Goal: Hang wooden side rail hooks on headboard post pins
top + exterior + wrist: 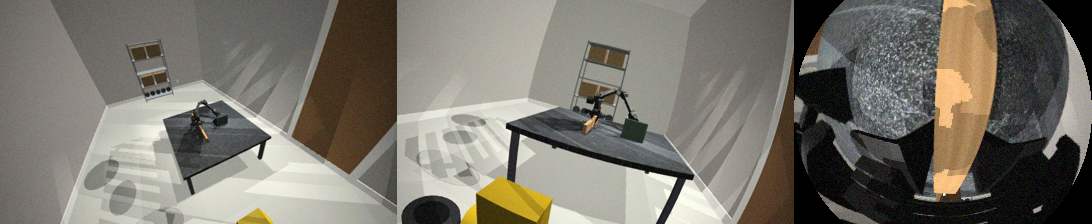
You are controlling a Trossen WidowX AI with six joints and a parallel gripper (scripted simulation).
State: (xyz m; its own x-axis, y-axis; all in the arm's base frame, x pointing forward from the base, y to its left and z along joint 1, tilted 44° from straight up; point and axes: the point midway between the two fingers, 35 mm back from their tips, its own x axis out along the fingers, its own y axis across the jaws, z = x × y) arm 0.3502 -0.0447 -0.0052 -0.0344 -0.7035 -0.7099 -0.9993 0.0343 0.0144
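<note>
The wooden post is 10 mm ahead of my gripper tip, 170 mm to the right of it and 40 mm above it.
</note>
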